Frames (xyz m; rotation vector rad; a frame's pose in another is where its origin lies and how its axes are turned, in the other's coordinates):
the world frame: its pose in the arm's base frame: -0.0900 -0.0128 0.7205 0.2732 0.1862 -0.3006
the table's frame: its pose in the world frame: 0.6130 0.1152 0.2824 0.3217 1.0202 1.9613
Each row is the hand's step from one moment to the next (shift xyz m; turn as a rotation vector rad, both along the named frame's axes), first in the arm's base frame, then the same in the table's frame.
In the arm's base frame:
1: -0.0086 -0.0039 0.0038 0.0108 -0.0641 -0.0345
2: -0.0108 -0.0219 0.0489 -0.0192 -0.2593 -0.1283
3: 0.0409 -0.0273 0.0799 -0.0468 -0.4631 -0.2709
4: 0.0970 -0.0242 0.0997 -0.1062 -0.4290 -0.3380
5: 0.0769 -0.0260 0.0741 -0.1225 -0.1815 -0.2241
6: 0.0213 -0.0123 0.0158 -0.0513 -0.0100 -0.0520
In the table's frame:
1: -0.0003 0.0088 -0.0051 -0.0691 -0.0121 -0.0222
2: -0.0087 0.0511 0.0173 -0.2578 -0.0067 -0.1326
3: -0.0248 0.0497 0.0756 -0.4635 -0.0380 -0.2716
4: -0.0363 0.0344 0.1320 -0.4243 -0.0700 -0.3531
5: -0.0360 0.0256 0.1007 -0.1688 -0.0519 -0.2588
6: -0.0155 0.0050 0.0243 -0.0020 -0.0103 -0.0730

